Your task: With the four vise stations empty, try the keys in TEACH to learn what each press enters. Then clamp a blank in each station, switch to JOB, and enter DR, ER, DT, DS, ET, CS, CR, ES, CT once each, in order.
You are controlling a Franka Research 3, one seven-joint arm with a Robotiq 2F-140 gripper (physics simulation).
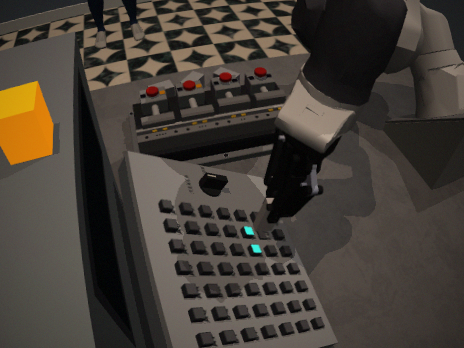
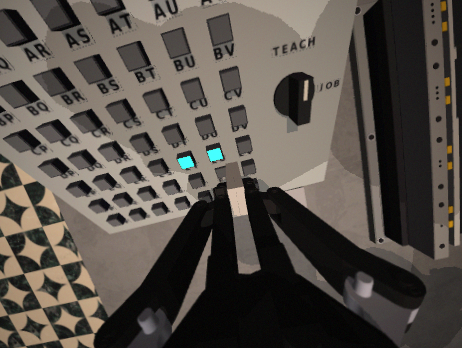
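The grey key panel (image 1: 150,175) (image 2: 320,150) carries rows of dark keys. Two neighbouring keys glow cyan: one (image 1: 248,231) (image 2: 215,154) in the U line, the other (image 1: 256,248) (image 2: 185,162) in the T line, both apparently in the E row. The mode knob (image 1: 213,183) (image 2: 295,97) has its white mark in line with TEACH. My gripper (image 1: 261,225) (image 2: 233,173) is shut and empty, its tips at the unlit key beside the lit U-line key; contact cannot be told. Four vise stations (image 1: 156,107) (image 1: 192,101) (image 1: 229,95) (image 1: 264,89) stand behind the panel; their jaw contents are unclear.
Red buttons (image 1: 152,91) (image 1: 189,85) (image 1: 225,77) (image 1: 260,72) top the stations. An orange block (image 1: 27,125) stands on the grey surface (image 1: 40,240) at left. The station base (image 1: 200,130) (image 2: 435,120) lies close beyond the panel's knob end.
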